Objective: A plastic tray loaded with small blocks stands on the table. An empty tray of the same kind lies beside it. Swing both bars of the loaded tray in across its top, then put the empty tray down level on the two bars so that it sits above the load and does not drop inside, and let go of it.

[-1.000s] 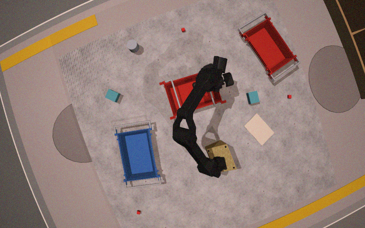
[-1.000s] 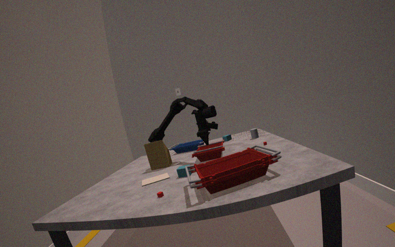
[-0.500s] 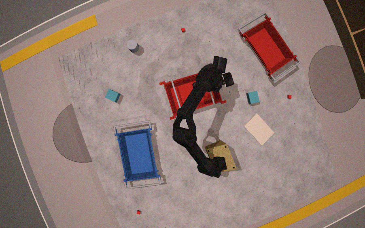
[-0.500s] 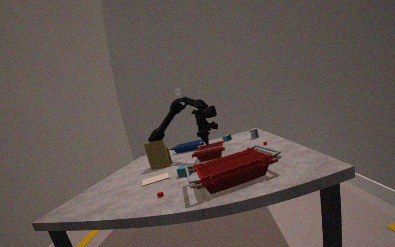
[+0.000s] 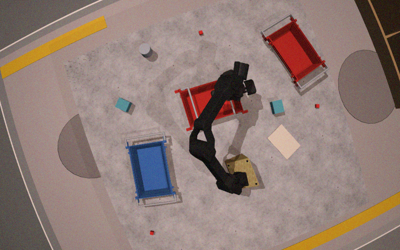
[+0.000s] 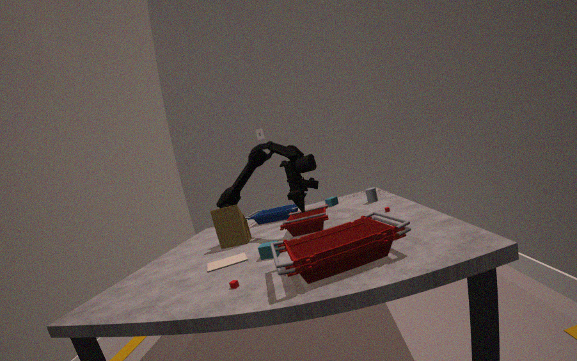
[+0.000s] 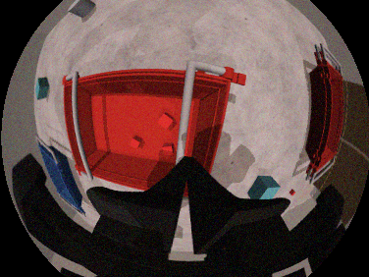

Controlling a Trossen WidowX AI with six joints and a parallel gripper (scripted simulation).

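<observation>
Right now my gripper tip is 450 mm to the right of the blue tray, 250 mm past it and 50 mm above it. The rest, counted from my gripper tip: beige sheet: 290 mm behind, 210 mm to the right, 90 mm below; grey cylinder: 330 mm to the left, 320 mm ahead, 60 mm below.
</observation>
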